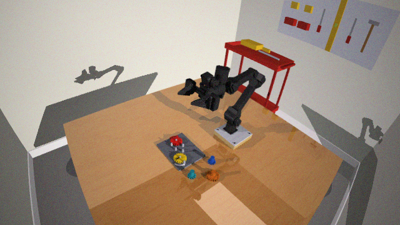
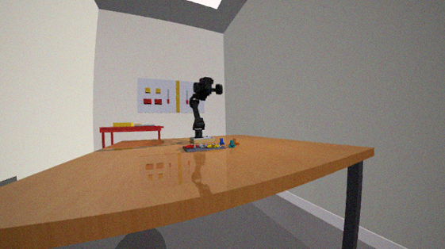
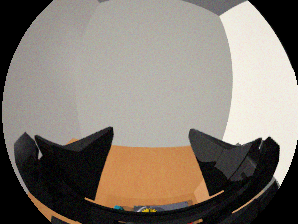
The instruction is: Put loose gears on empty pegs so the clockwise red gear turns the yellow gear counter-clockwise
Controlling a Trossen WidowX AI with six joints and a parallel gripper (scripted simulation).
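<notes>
Right now my gripper tip is 35 cm above the teal gear, 10 cm to the right of it and 2 cm short of it. Also, from my gripper tip: orange gear 35 cm below, 17 cm to the left, 6 cm behind; then yellow gear 35 cm below, 1 cm to the right; then red gear 35 cm below, 12 cm to the right, 5 cm behind.
</notes>
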